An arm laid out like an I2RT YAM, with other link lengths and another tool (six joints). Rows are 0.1 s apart.
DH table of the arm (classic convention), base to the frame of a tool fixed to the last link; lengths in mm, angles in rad. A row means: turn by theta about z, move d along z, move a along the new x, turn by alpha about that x. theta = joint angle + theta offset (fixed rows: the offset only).
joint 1: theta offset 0, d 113.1, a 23.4, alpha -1.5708
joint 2: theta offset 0, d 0, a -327.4, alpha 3.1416
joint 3: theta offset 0.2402, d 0, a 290.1, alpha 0
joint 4: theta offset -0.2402, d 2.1, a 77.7, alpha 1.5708
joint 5: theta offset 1.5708, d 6.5, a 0, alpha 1.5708
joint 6: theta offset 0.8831, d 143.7, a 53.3, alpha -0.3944
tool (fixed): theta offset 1.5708, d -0.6, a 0, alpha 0
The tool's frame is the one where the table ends.
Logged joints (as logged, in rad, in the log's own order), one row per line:
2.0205 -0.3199 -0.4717 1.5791 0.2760 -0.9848
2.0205 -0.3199 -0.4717 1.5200 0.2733 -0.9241
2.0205 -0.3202 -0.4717 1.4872 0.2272 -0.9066
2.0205 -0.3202 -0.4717 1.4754 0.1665 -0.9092
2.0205 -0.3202 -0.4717 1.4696 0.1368 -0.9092
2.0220 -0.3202 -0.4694 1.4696 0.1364 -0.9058
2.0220 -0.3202 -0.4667 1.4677 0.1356 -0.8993
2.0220 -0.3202 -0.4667 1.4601 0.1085 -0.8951
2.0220 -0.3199 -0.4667 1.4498 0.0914 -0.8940
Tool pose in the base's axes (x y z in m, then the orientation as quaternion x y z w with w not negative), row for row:
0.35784 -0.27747 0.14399 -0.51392 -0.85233 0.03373 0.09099
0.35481 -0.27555 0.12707 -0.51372 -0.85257 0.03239 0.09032
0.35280 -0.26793 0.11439 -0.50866 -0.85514 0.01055 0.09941
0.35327 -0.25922 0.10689 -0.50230 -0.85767 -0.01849 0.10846
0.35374 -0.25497 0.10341 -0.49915 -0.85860 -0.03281 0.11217
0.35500 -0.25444 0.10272 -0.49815 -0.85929 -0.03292 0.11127
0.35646 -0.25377 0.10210 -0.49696 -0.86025 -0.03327 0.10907
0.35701 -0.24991 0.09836 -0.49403 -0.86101 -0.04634 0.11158
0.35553 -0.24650 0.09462 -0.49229 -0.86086 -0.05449 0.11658
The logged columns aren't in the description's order. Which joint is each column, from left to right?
Columns, left to right: joint 2, joint 6, joint 1, joint 3, joint 5, joint 4.
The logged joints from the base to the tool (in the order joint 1, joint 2, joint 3, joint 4, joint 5, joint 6), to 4 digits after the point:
-0.4717 2.0205 1.5791 -0.9848 0.2760 -0.3199
-0.4717 2.0205 1.5200 -0.9241 0.2733 -0.3199
-0.4717 2.0205 1.4872 -0.9066 0.2272 -0.3202
-0.4717 2.0205 1.4754 -0.9092 0.1665 -0.3202
-0.4717 2.0205 1.4696 -0.9092 0.1368 -0.3202
-0.4694 2.0220 1.4696 -0.9058 0.1364 -0.3202
-0.4667 2.0220 1.4677 -0.8993 0.1356 -0.3202
-0.4667 2.0220 1.4601 -0.8951 0.1085 -0.3202
-0.4667 2.0220 1.4498 -0.8940 0.0914 -0.3199

